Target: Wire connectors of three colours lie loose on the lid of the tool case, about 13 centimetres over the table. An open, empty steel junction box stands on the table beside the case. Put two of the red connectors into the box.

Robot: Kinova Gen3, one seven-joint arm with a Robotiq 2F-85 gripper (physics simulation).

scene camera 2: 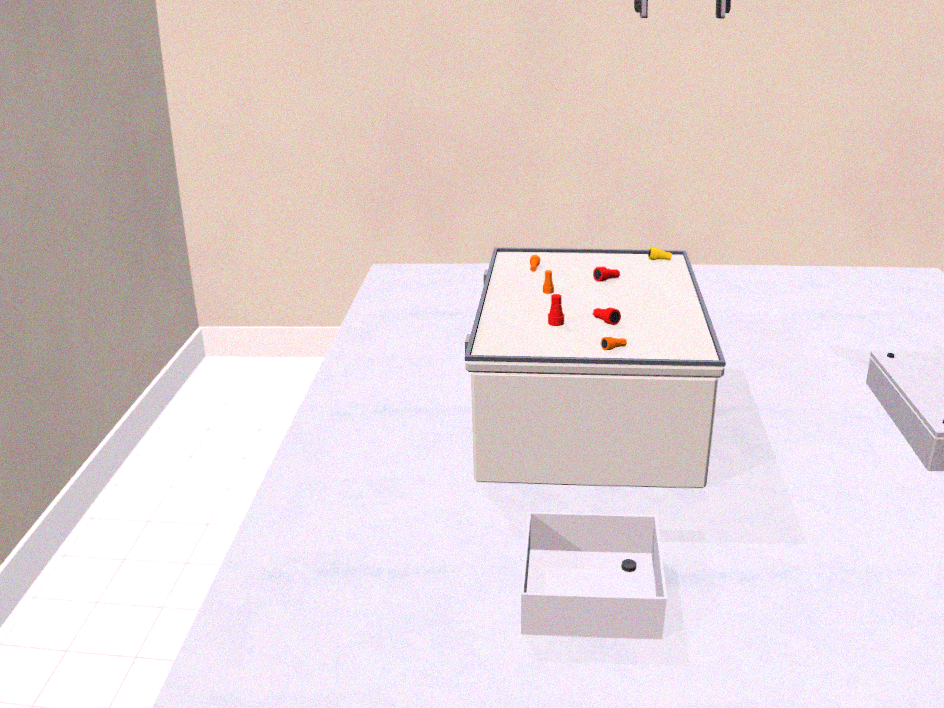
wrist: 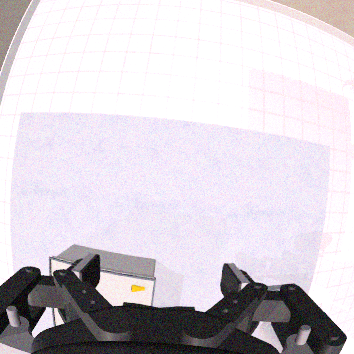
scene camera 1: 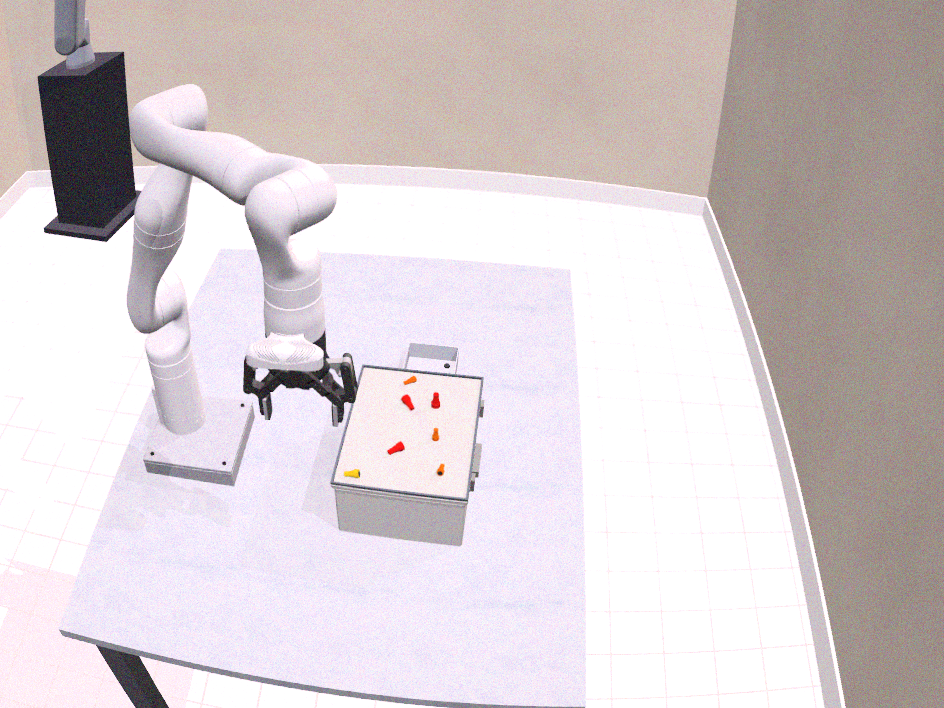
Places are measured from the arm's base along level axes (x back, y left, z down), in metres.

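Where they show: gripper, fingertip midpoint: [scene camera 2: 682, 17] [wrist: 160, 273] [scene camera 1: 302, 419]; arm's base at its link origin: [scene camera 1: 184, 418].
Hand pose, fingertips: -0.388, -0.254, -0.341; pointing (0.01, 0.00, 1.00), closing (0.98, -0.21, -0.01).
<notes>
Each offset is from my fingertips to the top centre of the thing, as dx, dy, dz. Level surfaces: height alone.
The tool case @(-0.073, +0.285, +0.251) [scene camera 1: 400, 514] [scene camera 2: 593, 426] [wrist: 117, 261] carries the connectors on its pale lid. One red connector @(-0.093, +0.353, +0.227) [scene camera 1: 435, 400] [scene camera 2: 555, 310] stands upright. A second red connector @(-0.048, +0.339, +0.239) [scene camera 1: 407, 402] [scene camera 2: 607, 314] lies beside it, and a third red connector @(-0.059, +0.225, +0.239) [scene camera 1: 396, 448] [scene camera 2: 606, 273] lies nearer the yellow connector @(-0.008, +0.149, +0.240) [scene camera 1: 351, 473] [scene camera 2: 660, 253] [wrist: 137, 288]. The open junction box @(-0.026, +0.575, +0.342) [scene camera 1: 433, 352] [scene camera 2: 592, 615] holds no connector; the case partly hides it in scene camera 1. My gripper [scene camera 1: 301, 415] [scene camera 2: 682, 11] [wrist: 160, 273] is open and empty, high up, beside the case on the arm-base side in scene camera 1.
Orange connectors share the lid: one @(-0.034, +0.398, +0.243) [scene camera 1: 410, 380] [scene camera 2: 613, 342] lies near the box-side edge, one @(-0.114, +0.274, +0.232) [scene camera 1: 435, 434] [scene camera 2: 548, 282] stands upright, one @(-0.141, +0.204, +0.243) [scene camera 1: 440, 469] [scene camera 2: 534, 262] is near the far corner in scene camera 2. The arm's base plate [scene camera 1: 190, 449] [scene camera 2: 899, 400] stands on the table @(dz +0.381) [scene camera 1: 457, 609].
</notes>
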